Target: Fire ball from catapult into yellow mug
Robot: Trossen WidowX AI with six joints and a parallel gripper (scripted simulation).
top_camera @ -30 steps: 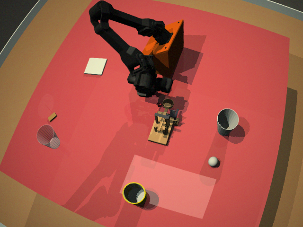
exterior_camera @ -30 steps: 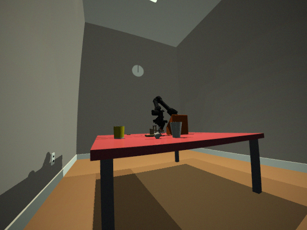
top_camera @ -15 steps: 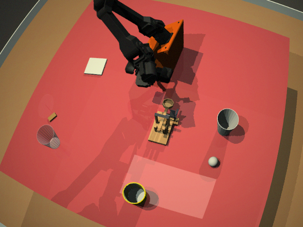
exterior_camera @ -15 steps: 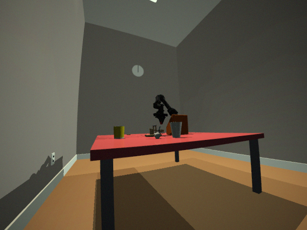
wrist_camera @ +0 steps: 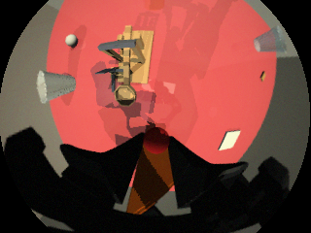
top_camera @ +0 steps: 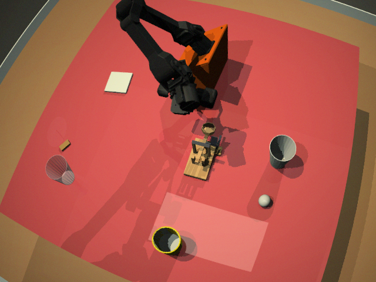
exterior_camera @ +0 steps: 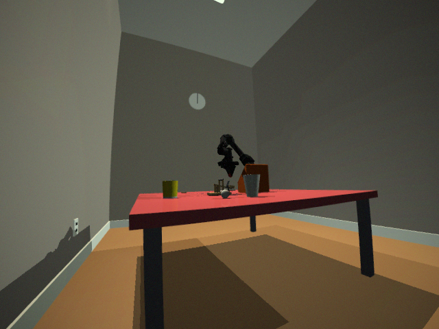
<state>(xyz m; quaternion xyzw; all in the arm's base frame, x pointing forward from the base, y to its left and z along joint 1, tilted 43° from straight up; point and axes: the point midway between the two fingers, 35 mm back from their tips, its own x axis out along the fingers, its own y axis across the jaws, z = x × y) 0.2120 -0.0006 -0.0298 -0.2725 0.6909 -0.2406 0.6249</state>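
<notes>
The wooden catapult is 90 mm ahead of my gripper tip, 100 mm to the left of it and 80 mm below it. The rest, counted from my gripper tip: white ball: 200 mm ahead, 350 mm to the left, 110 mm below; white tile: 60 mm behind, 360 mm to the right, 130 mm below; red ball: 10 mm above.
</notes>
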